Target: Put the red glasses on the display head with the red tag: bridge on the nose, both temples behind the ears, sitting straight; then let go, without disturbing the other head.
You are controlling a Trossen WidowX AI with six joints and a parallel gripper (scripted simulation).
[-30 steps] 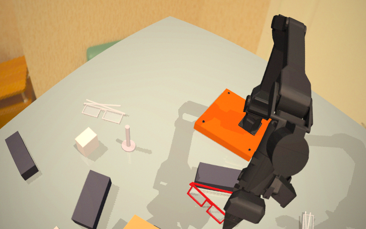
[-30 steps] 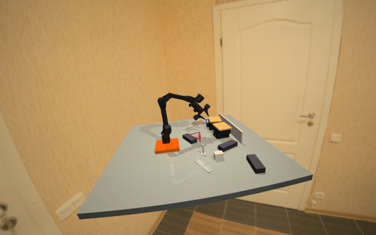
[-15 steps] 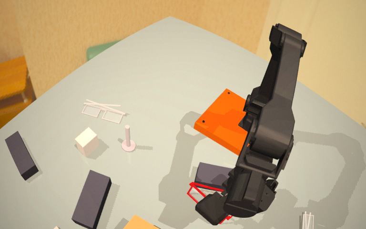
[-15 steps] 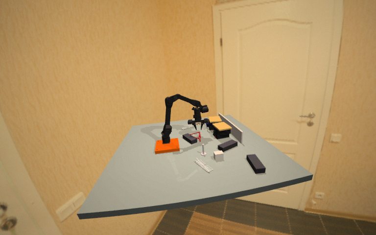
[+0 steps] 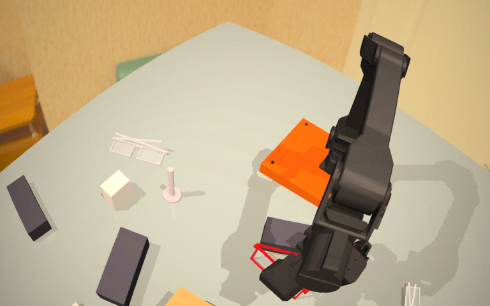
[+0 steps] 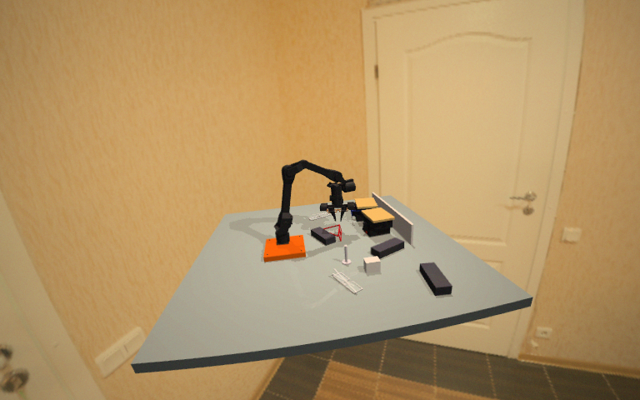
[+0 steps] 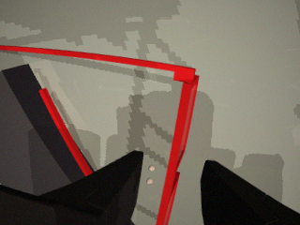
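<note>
My gripper tip is now 31 cm to the left of the peg stand, 5 cm above it and 2 cm past it. The rest, counted from my gripper tip: white panel (32 cm ahead, 7 cm to the left, 2 cm below); then white cube (39 cm to the right, 8 cm ahead, 5 cm below); then tan-topped display head (18 cm ahead, 4 cm to the right, 2 cm below).
</note>
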